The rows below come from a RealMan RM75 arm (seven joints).
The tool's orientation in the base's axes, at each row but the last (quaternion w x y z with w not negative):
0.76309 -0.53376 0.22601 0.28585
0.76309 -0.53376 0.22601 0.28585
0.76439 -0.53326 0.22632 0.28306
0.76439 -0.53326 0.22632 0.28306
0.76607 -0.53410 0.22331 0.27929
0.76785 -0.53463 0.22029 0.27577
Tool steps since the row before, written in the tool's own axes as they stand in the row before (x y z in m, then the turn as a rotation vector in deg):
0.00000 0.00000 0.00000 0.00 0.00 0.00
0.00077 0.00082 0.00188 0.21 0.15 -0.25
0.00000 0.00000 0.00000 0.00 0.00 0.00
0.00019 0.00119 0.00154 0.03 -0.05 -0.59
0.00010 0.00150 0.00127 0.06 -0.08 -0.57
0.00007 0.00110 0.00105 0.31 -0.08 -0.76
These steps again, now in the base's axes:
0.00000 0.00000 0.00000 0.00 0.00 0.00
0.00008 0.00214 -0.00045 0.04 -0.15 -0.32
0.00000 0.00000 0.00000 0.00 0.00 0.00
-0.00059 0.00181 -0.00043 0.03 -0.56 -0.18
-0.00087 0.00163 -0.00069 0.07 -0.55 -0.17
-0.00063 0.00131 -0.00047 0.25 -0.68 -0.39

